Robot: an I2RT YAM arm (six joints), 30 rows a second.
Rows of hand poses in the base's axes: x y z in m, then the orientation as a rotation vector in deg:
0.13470, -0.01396, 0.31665, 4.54, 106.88, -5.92
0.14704, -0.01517, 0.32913, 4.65, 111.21, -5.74
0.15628, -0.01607, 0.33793, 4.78, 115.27, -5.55
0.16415, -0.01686, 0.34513, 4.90, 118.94, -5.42
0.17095, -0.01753, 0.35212, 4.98, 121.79, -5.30
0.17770, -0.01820, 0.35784, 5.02, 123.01, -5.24
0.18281, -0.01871, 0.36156, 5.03, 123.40, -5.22
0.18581, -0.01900, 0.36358, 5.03, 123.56, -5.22
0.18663, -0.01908, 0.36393, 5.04, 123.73, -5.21
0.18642, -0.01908, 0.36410, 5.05, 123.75, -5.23
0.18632, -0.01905, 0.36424, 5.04, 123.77, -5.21
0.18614, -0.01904, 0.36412, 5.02, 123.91, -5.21
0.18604, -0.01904, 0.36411, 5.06, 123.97, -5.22
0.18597, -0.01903, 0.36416, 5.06, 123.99, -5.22
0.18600, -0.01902, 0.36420, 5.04, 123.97, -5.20
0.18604, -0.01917, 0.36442, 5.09, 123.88, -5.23
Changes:
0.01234, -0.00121, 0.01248, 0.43, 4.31, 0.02
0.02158, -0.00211, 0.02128, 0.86, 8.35, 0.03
0.02945, -0.00290, 0.02848, 1.21, 12.00, 0.01
0.03625, -0.00357, 0.03547, 1.49, 14.84, 0.01
0.04300, -0.00424, 0.04119, 1.62, 16.05, 0.01
0.04811, -0.00475, 0.04491, 1.66, 16.44, 0.01
0.05111, -0.00504, 0.04693, 1.67, 16.60, 0.01
0.05193, -0.00512, 0.04728, 1.69, 16.77, 0.01
0.05172, -0.00512, 0.04745, 1.68, 16.79, -0.01
0.05162, -0.00509, 0.04759, 1.69, 16.81, 0.01
0.05144, -0.00508, 0.04747, 1.69, 16.95, 0.02
0.05134, -0.00508, 0.04746, 1.71, 17.01, -0.01
0.05127, -0.00507, 0.04751, 1.71, 17.03, -0.01
0.05130, -0.00506, 0.04755, 1.71, 17.01, 0.01
0.05134, -0.00521, 0.04777, 1.71, 16.92, -0.03

